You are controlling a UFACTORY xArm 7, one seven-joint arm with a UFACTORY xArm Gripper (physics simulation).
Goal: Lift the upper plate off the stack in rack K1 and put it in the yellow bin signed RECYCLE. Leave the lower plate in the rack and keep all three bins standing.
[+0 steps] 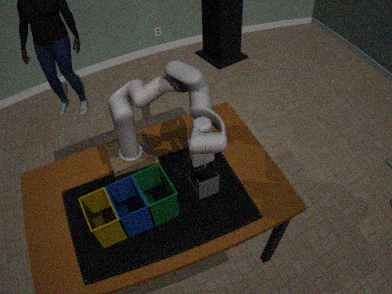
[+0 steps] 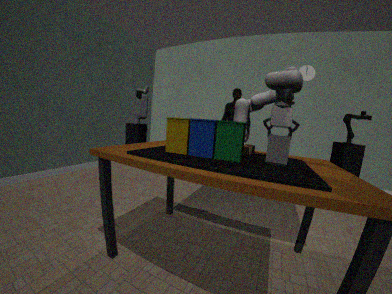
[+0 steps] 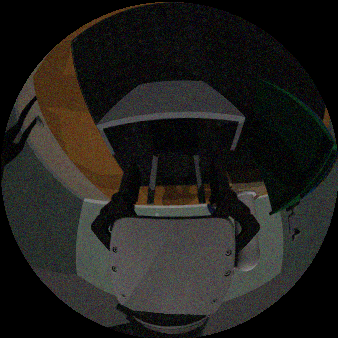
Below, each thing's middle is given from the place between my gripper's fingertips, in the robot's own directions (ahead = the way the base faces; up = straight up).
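Counted from my hand: black plate (image 3: 168, 136), 70 mm below, 10 mm ahead of it; green bin (image 1: 160, 195), 20 mm below, 20 mm behind, 230 mm to the right of it; blue bin (image 1: 131, 208), 20 mm below, 40 mm behind, 360 mm to the right of it; yellow bin (image 1: 98, 210), 20 mm below, 50 mm behind, 490 mm to the right of it.
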